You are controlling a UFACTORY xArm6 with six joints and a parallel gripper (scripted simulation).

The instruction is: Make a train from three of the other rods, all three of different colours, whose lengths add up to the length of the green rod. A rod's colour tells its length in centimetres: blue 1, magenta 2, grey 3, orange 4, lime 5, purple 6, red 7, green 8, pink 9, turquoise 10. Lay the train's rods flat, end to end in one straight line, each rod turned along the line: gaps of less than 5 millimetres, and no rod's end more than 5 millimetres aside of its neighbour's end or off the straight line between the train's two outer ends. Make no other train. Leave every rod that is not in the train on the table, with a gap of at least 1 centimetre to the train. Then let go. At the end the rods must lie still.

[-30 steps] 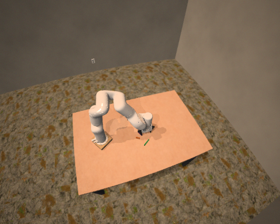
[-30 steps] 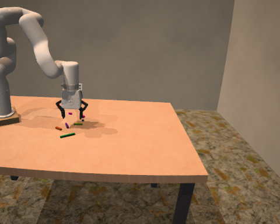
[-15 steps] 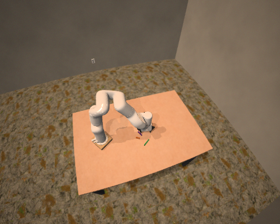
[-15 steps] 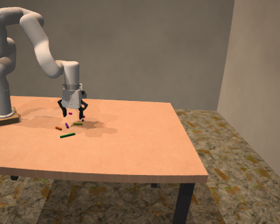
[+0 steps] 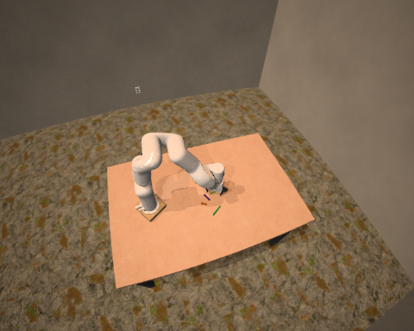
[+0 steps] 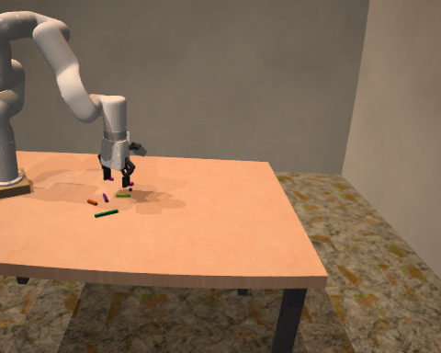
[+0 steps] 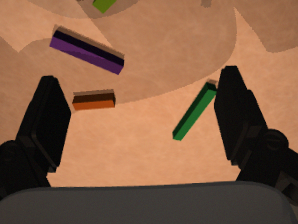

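The blue rod is 5 cm ahead of my hand, 8 cm to the left of it and 7 cm below it. Also, from my hand: orange rod: 9 cm behind, 1 cm to the right, 7 cm below; lime rod: 2 cm ahead, 3 cm to the left, 7 cm below; purple rod: 4 cm behind, 2 cm to the left, 7 cm below.
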